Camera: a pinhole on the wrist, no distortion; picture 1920 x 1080 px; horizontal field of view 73.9 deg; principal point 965.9 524.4 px. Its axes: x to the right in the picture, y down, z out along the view. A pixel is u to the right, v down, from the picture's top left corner.
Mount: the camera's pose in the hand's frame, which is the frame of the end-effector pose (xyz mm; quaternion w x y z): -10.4 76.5 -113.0 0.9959 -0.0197 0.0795 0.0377
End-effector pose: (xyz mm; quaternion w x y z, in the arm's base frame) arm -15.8 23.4 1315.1 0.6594 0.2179 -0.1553 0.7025
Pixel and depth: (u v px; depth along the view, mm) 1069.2 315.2 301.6
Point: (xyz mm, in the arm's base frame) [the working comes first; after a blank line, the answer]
In the camera's frame: 24.4 -49.4 301.6

-42.0 -16.6 1507.4
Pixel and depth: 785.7 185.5 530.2
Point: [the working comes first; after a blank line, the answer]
In the camera's frame: -74.9 -140.8 530.2

72.0 -180.0 1682.7
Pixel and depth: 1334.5 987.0 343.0
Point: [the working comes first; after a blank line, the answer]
In the camera's frame: 99.1 124.3 343.0

-221.3 13.9 1573.6
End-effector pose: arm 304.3 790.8 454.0 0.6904 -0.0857 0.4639 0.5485
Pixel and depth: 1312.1 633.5 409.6
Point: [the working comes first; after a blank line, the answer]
In the camera's frame: 111.1 35.0 409.6

332.5 1123.2 541.0
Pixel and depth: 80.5 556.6 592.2
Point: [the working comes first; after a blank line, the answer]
In the camera's frame: -410.8 14.9 592.2

533.7 942.2 1023.6
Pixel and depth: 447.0 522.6 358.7
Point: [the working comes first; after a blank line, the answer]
In the camera's frame: -145.8 -0.5 358.7

383.4 921.7 704.3
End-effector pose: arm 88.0 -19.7 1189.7 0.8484 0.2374 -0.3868 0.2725
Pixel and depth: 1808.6 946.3 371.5
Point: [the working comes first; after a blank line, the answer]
In the camera's frame: 245.3 122.8 371.5

-19.0 101.6 1577.9
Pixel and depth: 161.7 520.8 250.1
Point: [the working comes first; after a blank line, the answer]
In the camera's frame: -157.6 -0.7 250.1

-114.4 -96.5 1198.5
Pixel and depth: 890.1 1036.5 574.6
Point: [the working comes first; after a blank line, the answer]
In the camera's frame: -34.1 230.6 574.6

-347.5 -45.4 1540.7
